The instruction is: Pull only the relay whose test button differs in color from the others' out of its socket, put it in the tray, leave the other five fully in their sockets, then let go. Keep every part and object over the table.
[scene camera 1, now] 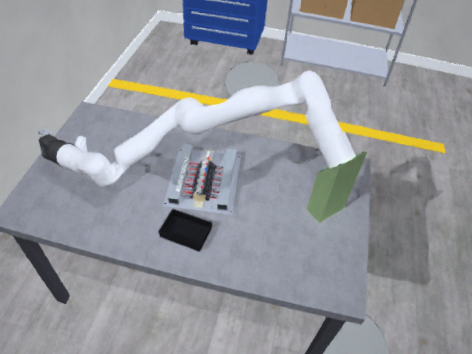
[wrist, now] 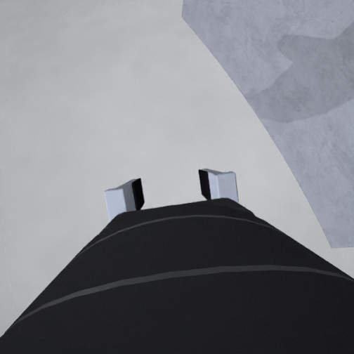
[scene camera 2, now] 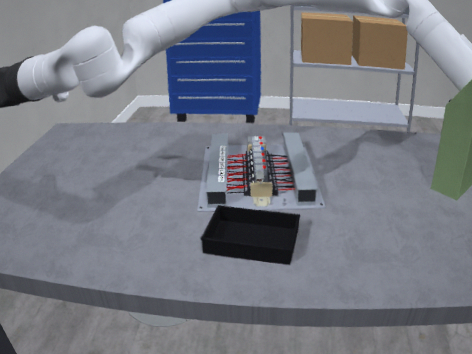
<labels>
same spot on panel plate: (scene camera 1: 186, 202) = (scene camera 2: 238, 202)
</labels>
